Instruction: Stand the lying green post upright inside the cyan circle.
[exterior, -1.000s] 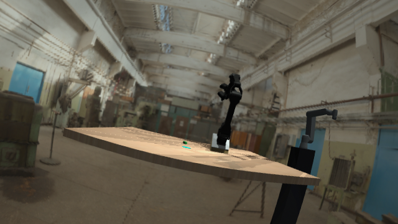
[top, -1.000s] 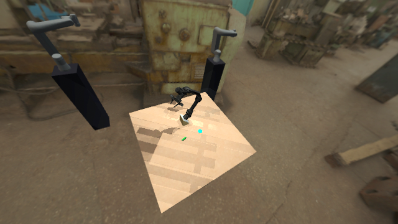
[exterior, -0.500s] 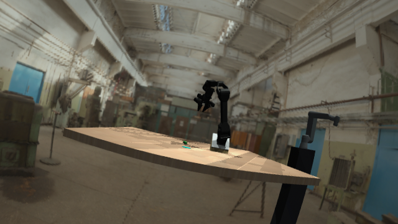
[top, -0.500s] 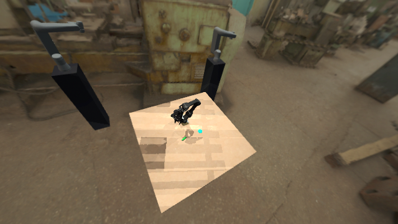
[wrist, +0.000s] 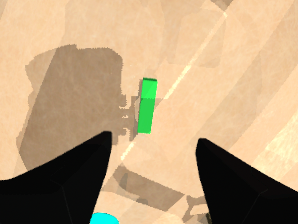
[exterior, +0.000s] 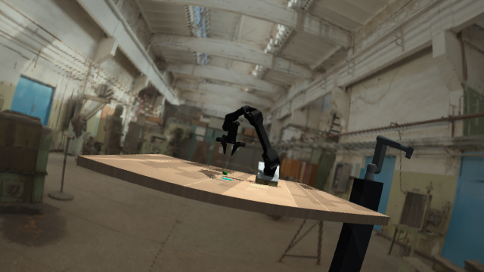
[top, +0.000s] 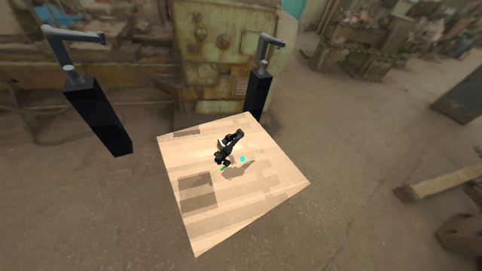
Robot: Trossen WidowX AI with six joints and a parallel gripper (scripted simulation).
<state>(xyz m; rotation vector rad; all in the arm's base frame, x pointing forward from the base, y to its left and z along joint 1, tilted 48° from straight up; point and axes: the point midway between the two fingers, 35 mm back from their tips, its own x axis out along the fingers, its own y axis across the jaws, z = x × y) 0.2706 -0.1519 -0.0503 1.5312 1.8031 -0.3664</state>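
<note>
The green post is 120 mm below my gripper tip, 20 mm to the left of it and 10 mm behind it. The rest, counted from my gripper tip: cyan circle (280 mm to the left, 130 mm below, 30 mm behind).
</note>
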